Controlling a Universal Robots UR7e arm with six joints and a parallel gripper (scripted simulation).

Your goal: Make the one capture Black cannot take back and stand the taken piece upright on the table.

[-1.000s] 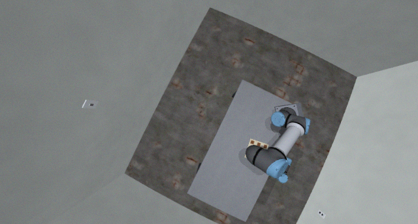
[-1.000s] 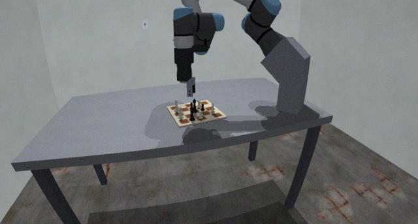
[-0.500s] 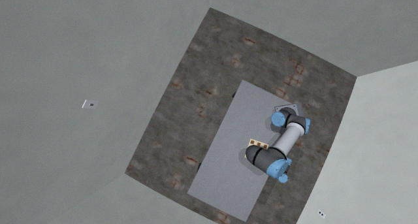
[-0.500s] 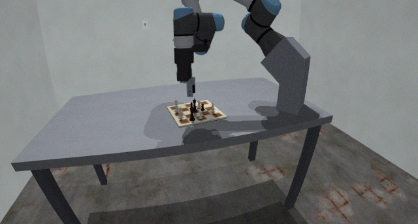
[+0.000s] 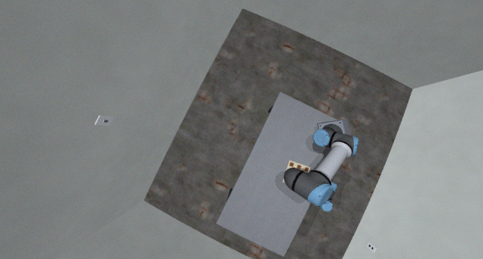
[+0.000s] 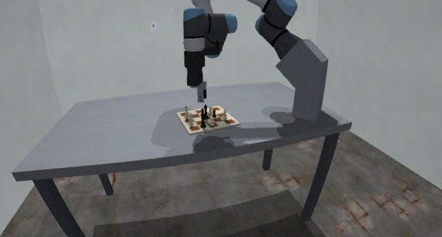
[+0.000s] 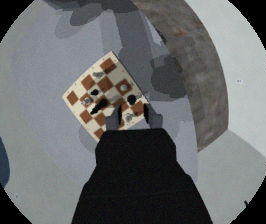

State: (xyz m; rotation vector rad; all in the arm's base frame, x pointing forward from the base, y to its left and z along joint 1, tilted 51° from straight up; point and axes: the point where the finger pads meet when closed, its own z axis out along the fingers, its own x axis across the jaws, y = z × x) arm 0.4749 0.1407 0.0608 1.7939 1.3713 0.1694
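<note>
Now: hand 30 mm past the small chessboard, 80 mm to the left of it and 130 mm above it.
</note>
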